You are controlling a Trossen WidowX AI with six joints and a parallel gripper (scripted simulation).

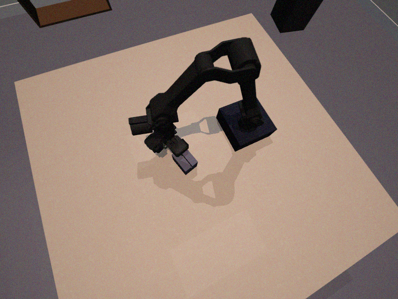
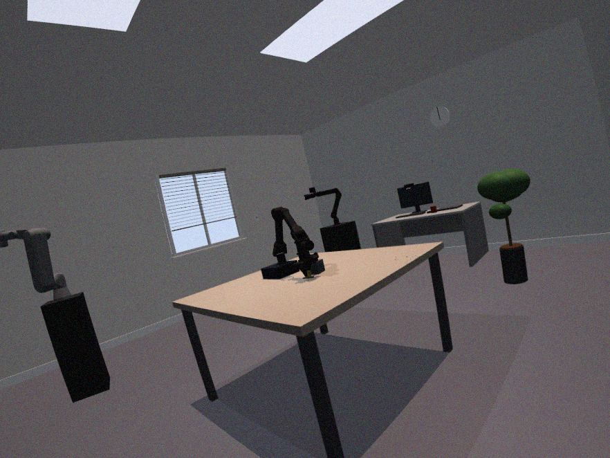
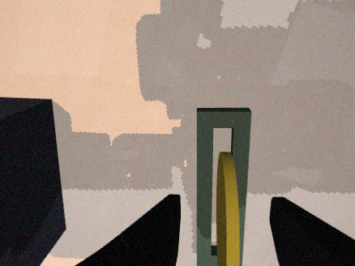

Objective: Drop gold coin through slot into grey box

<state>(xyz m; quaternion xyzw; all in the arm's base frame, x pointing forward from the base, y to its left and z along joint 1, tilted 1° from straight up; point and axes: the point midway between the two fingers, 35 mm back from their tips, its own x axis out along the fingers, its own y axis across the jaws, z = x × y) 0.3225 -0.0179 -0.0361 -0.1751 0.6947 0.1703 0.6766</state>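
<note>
My gripper tip is now 1 cm below the gold coin.
</note>
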